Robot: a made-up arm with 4 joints.
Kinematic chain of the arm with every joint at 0, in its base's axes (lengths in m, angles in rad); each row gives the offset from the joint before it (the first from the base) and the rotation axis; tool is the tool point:
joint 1: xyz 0 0 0.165 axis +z
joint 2: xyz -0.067 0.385 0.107 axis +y
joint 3: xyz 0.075 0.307 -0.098 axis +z
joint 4: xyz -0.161 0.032 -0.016 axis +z
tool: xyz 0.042 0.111 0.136
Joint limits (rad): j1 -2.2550..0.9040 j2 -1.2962..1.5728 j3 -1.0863..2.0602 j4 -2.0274..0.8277
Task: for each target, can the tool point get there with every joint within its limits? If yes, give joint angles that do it. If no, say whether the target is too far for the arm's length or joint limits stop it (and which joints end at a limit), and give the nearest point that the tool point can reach.
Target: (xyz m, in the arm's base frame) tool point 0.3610 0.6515 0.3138
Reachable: yes | joints -0.5857 -0.8452 -0.0932 -1.0852
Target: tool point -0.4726 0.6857 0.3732
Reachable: yes | joints 0.4302 0.7489 0.1023 0.5730
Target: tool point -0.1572 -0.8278 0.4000
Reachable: no: joint limits stop it (at a limit: joint 1, joint 3, joint 4) | nearest point 0.4426 -0.4813 0.2974 | short by 0.700 m
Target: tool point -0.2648 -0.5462 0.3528
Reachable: no: joint limits stop it (at a limit: joint 1, joint 3, joint 4) | nearest point 0.3452 -0.2697 0.2791 | short by 0.674 m
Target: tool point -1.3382 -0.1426 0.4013
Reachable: no: too far | nearest point -0.7452 0.2853 0.2971 | short by 0.739 m
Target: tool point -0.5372 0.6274 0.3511
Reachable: yes | joints 0.5764 0.8393 0.1464 0.1954
